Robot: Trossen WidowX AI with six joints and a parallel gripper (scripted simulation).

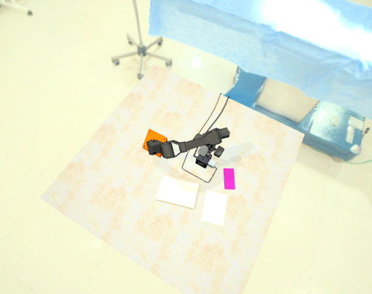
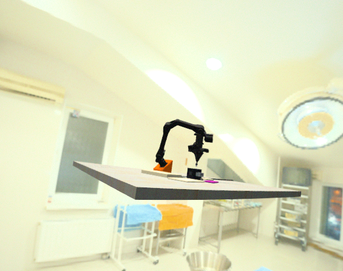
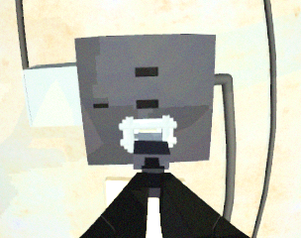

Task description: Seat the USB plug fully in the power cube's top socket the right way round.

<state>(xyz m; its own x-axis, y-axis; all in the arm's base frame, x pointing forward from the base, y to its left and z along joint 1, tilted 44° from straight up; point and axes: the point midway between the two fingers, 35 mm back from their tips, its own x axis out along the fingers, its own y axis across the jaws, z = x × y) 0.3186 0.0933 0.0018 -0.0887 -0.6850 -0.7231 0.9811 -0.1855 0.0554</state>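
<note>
Right now the USB plug is 20 mm below my gripper tip. The rest, counted from my gripper tip: magenta card (200 mm ahead, 60 mm to the right, 130 mm below).
</note>
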